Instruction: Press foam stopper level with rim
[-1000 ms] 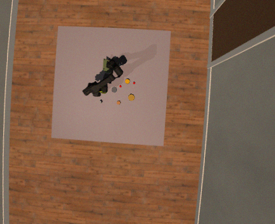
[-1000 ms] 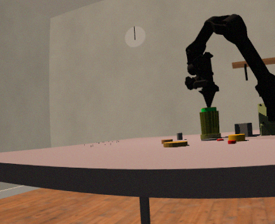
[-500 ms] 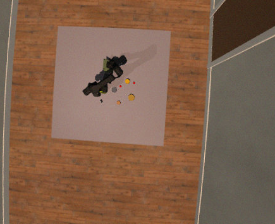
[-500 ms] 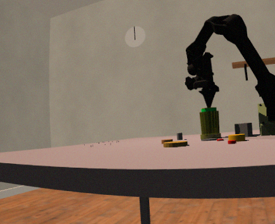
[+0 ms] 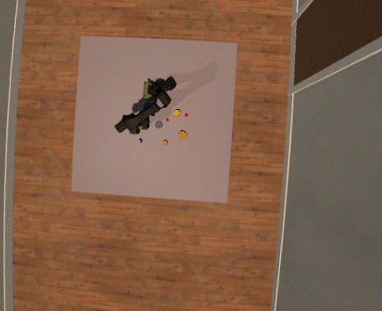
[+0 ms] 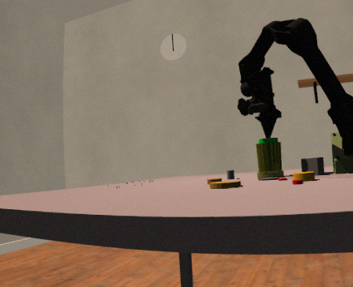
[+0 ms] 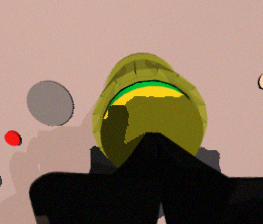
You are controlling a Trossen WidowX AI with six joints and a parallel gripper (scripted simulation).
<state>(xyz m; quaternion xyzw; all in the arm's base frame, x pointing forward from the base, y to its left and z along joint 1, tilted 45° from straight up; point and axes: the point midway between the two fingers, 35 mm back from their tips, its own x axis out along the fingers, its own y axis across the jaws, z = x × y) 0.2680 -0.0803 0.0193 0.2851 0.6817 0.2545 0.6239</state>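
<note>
Now: hand 50 mm above the foam stopper. Round my hand: grey block 140 mm behind, 130 mm below, 60 mm to the left; grey disc 150 mm below, 120 mm to the left, 20 mm behind; small grey cylinder 140 mm below, 140 mm ahead, 10 mm to the right.
</note>
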